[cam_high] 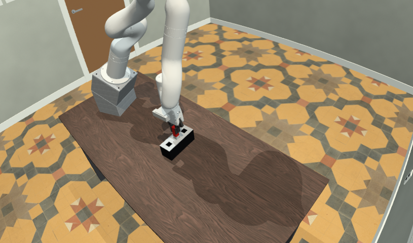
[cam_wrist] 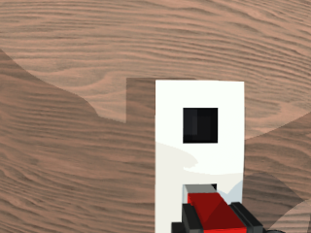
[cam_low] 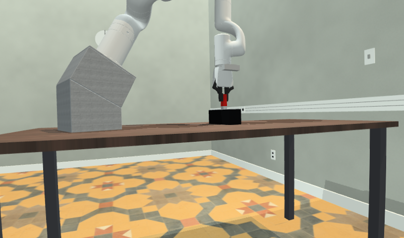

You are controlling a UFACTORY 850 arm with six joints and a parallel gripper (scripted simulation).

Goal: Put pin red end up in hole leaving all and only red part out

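Now: hand 1 cm above the pin. The rest, counted from my hand: black block (10 cm below).
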